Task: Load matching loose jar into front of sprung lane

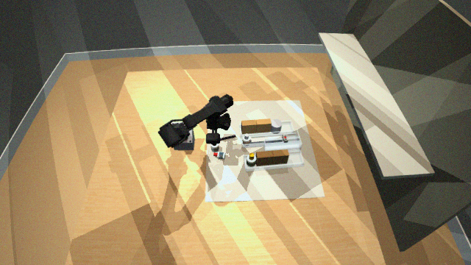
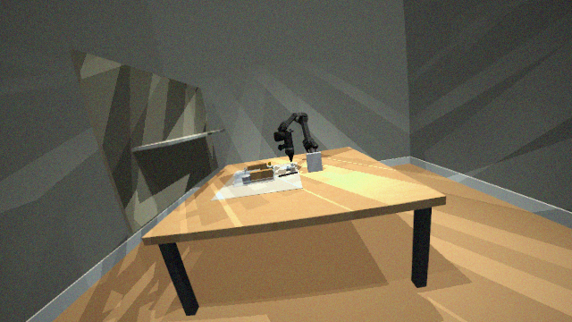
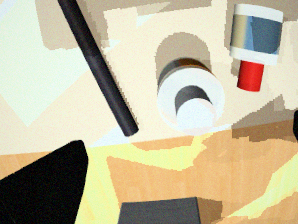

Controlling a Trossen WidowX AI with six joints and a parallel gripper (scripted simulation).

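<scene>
My gripper tip is 30 mm short of the black rod, 60 mm to the right of it and 80 mm above it. Round my gripper tip: shelf 660 mm ahead, 80 mm to the left, 280 mm above; sprung lane 300 mm ahead, 40 mm to the left, 70 mm below; pale mat 220 mm ahead, 50 mm to the left, 90 mm below.
</scene>
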